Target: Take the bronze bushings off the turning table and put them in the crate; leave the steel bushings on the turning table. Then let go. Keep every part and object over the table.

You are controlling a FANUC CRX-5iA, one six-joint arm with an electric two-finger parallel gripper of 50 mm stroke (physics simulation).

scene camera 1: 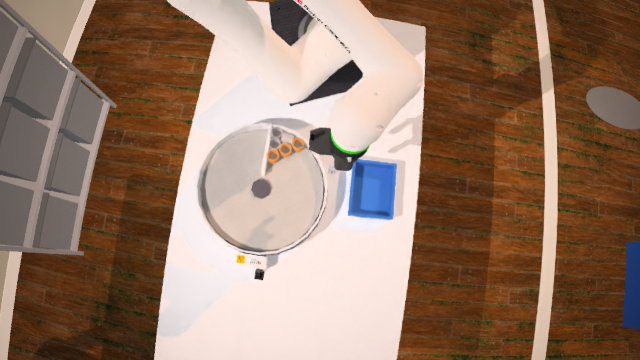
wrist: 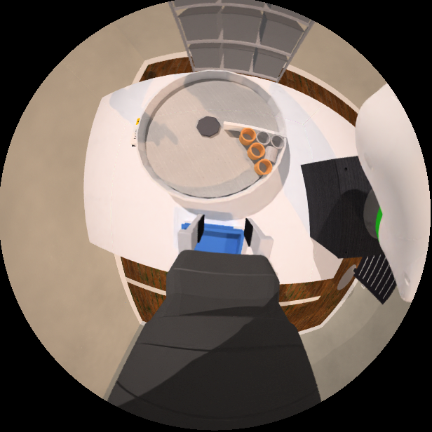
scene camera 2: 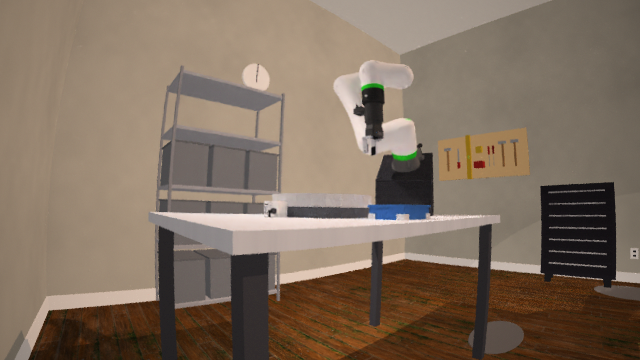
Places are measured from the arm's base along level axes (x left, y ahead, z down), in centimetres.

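Pixels of known places: gripper, fingertip midpoint: (scene camera 1: 332, 162) (scene camera 2: 369, 154); arm's base, origin of the base link: (scene camera 2: 405, 165).
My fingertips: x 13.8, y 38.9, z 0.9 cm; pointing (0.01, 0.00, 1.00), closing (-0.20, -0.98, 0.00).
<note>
Ahead of a thing's pixels: the offset from my fingertips to its top centre. "pt": to the spot under its first point.
Three bronze bushings @(dx -18.6, dy -1.2, dz +16.2 cm) (scene camera 1: 273, 162) @(dx -15.3, dy -4.3, dz +16.2 cm) (scene camera 1: 285, 156) @(dx -11.9, dy -7.2, dz +16.2 cm) (scene camera 1: 298, 150) (wrist: 246, 144) (wrist: 255, 158) (wrist: 262, 174) stand in a slanting row on the turning table (scene camera 1: 235, 215) (scene camera 2: 325, 200) (wrist: 190, 165). Steel bushings (scene camera 1: 276, 132) (wrist: 262, 144) (wrist: 277, 146) stand between them and the white divider; another steel bushing (wrist: 272, 153) seems to lie on its side beside the bronze row. The blue crate @(dx +15.5, dy -0.4, dz +20.2 cm) (scene camera 1: 393, 190) (scene camera 2: 400, 211) (wrist: 212, 227) shows no part inside in the first scene view. My gripper (scene camera 1: 340, 166) (scene camera 2: 370, 147) (wrist: 224, 224) is open and empty, high above the table between turning table and crate.
The white divider @(pt dx -20.2, dy -2.0, dz +16.1 cm) (scene camera 1: 266, 150) (wrist: 250, 127) runs from near the dark hub @(dx -19.4, dy +9.6, dz +19.1 cm) (scene camera 1: 261, 188) (wrist: 208, 126) to the raised rim. A small control box @(pt dx -14.5, dy +32.5, dz +19.4 cm) (scene camera 1: 255, 261) sits at the turning table's front. The black robot base (scene camera 2: 404, 195) (wrist: 330, 200) stands at the back.
</note>
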